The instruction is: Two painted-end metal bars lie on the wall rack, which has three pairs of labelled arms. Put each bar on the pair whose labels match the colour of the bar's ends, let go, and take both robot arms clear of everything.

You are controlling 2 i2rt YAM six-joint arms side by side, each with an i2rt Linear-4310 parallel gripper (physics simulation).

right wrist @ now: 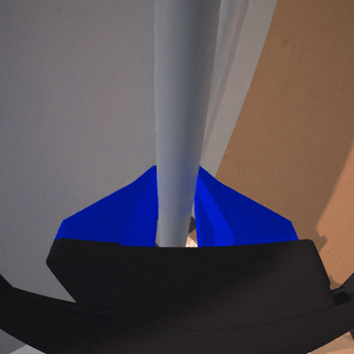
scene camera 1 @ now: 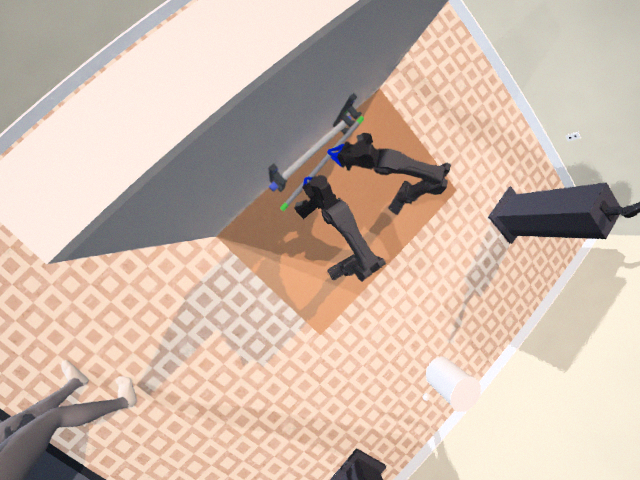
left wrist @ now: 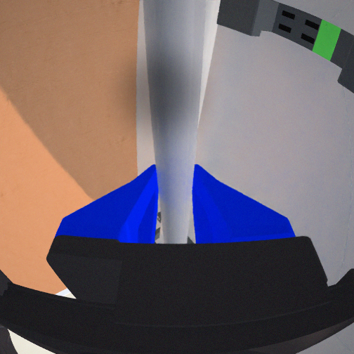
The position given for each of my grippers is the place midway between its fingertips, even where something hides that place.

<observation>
In view: my left gripper [left wrist: 174, 173], my right gripper [right wrist: 176, 174] and a green-ended bar [right wrist: 184, 45].
The green-ended bar is seen too in the left wrist view [left wrist: 173, 43].
</observation>
